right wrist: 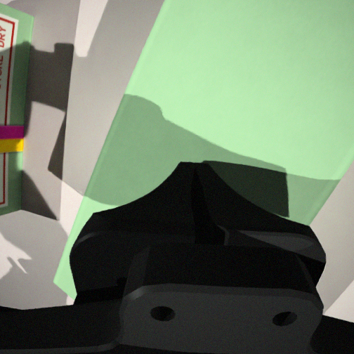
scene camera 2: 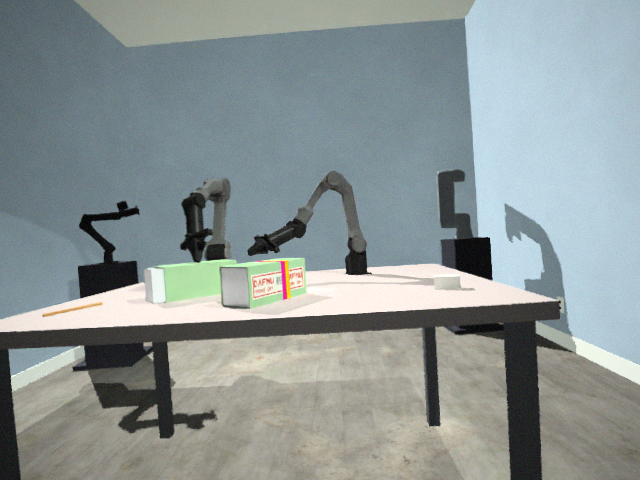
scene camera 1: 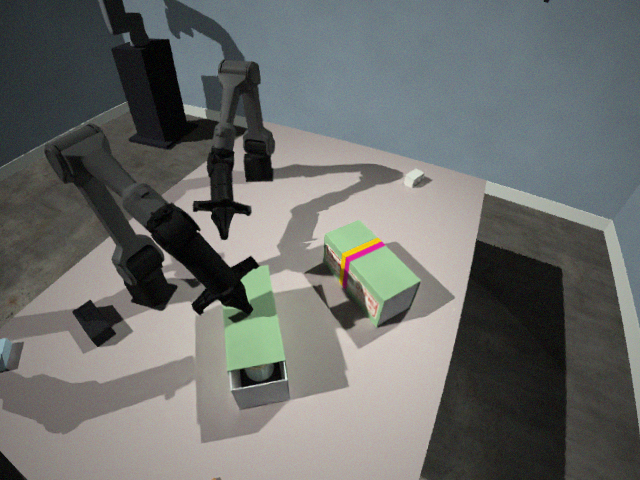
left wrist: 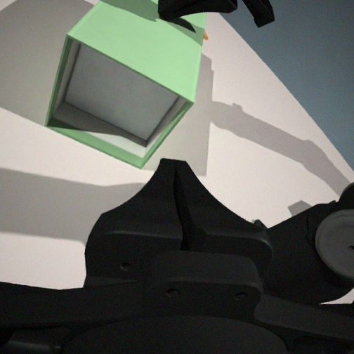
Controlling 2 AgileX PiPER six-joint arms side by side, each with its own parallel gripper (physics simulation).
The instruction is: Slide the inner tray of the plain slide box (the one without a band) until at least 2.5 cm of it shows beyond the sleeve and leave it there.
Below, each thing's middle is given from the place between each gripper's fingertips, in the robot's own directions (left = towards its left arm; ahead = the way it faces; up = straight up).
Scene:
Now: the black block [scene camera 1: 95, 325] 37 cm behind my right hand, 13 cm to the right of it and 9 cm below it.
I see my left gripper 22 cm past the black block, 28 cm to the left of it and 11 cm above it.

